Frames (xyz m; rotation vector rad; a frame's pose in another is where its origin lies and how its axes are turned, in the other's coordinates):
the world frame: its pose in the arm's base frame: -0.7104 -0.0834 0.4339 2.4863 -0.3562 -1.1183
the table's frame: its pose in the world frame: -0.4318 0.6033 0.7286 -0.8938 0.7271 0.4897
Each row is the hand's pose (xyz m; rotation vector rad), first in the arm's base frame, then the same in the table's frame.
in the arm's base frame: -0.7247 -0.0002 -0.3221 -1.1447 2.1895 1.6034
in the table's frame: 0.7096 -0.9896 -0.6436 0.8314 -2.3694 0.4253
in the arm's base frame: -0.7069 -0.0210 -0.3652 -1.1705 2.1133 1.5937
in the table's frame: 0.7280 -1.0313 -0.6206 0.9087 -2.3640 0.3834
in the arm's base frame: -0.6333 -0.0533 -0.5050 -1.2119 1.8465 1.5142
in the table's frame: 0.7981 -1.1715 -0.5828 1.2123 -2.3481 0.2599
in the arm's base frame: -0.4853 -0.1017 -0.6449 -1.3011 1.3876 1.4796
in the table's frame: 0.9441 -1.3152 -0.5398 1.6122 -2.2274 -0.0786
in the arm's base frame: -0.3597 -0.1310 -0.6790 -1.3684 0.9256 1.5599
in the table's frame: 1.0707 -1.3545 -0.5247 1.8198 -2.0508 -0.5416
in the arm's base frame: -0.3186 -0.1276 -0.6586 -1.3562 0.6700 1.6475
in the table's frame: 1.1119 -1.3374 -0.5363 1.8529 -1.9687 -0.8369
